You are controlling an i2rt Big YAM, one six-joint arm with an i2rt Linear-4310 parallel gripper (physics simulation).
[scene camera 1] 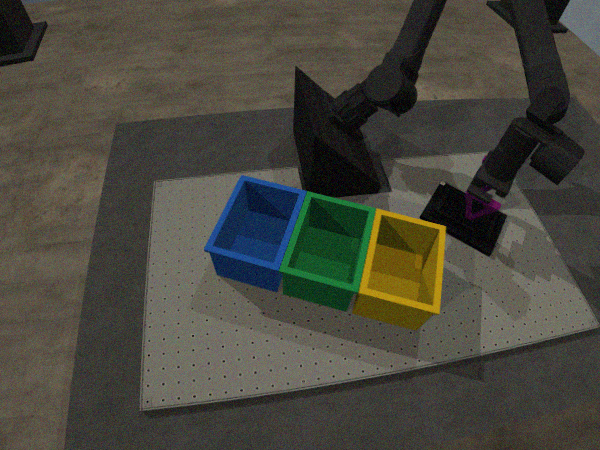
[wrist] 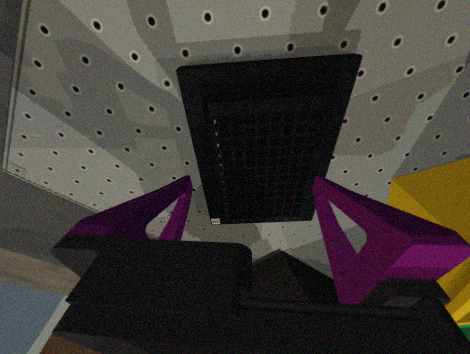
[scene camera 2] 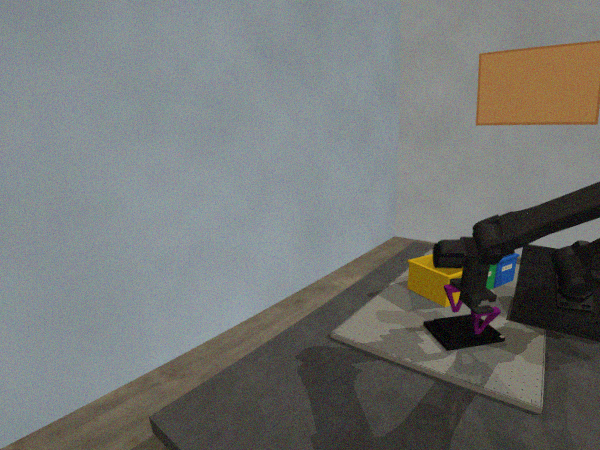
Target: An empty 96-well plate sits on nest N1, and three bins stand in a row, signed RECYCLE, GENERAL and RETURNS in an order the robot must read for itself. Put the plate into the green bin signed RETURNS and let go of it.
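Places are measured from the arm's base along level axes (x ahead, y left, z up), in centimetres.
Pixels of known places: gripper, between the fingertips: (scene camera 1: 475,204) (wrist: 250,182) (scene camera 2: 465,322); arm's base, origin of its link: (scene camera 1: 339,119) (scene camera 2: 573,290).
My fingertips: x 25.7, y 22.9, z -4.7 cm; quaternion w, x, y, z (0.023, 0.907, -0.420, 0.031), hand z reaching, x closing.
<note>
For each thing: its top centre in the pictures, then the offset to it from my fingertips. "spot": a spot on its surface instead. Level surfaces: height alone.
- black 96-well plate, centre of its top: (wrist: 266,175) (scene camera 1: 467,211) (scene camera 2: 463,324) dx +0.5, dy -1.5, dz -1.4 cm
- black nest, centre of its top: (wrist: 264,170) (scene camera 1: 466,213) (scene camera 2: 463,327) dx +0.5, dy -1.4, dz -2.3 cm
- dark slab, a spot on its surface: (scene camera 1: 430,215) spot: dx -1.1, dy -9.3, dz -2.8 cm
- green bin, centre of its top: (scene camera 1: 330,237) (scene camera 2: 465,257) dx +4.5, dy -34.2, dz +5.9 cm
- pale perforated board, height of its surface: dz -4.0 cm
A black 96-well plate (wrist: 270,160) sits in the black nest (wrist: 270,75), which also shows as a dark slab (scene camera 1: 430,215) (scene camera 2: 440,332) on the pegboard. Black on black, the plate's edge is hard to make out. My gripper (wrist: 250,182) (scene camera 2: 467,321) is open and empty, its magenta fingers above the nest, one towards each long side. The green bin (scene camera 1: 320,295) (scene camera 2: 492,277) (wrist: 465,331) stands between the blue bin (scene camera 1: 245,272) (scene camera 2: 506,279) and the yellow bin (scene camera 1: 395,312) (scene camera 2: 427,285) (wrist: 435,195). The green bin is empty. Pale labels show on the blue and green bins in scene camera 2, unreadable.
A dark angular block (scene camera 1: 325,150) (scene camera 2: 540,285) with jointed dark links stands behind the bins in scene camera 1. The yellow bin is the nearest bin to the nest. Bins and nest stand on a pale perforated board (scene camera 1: 200,360) (scene camera 2: 400,350). An orange panel (scene camera 2: 537,85) hangs on the wall.
</note>
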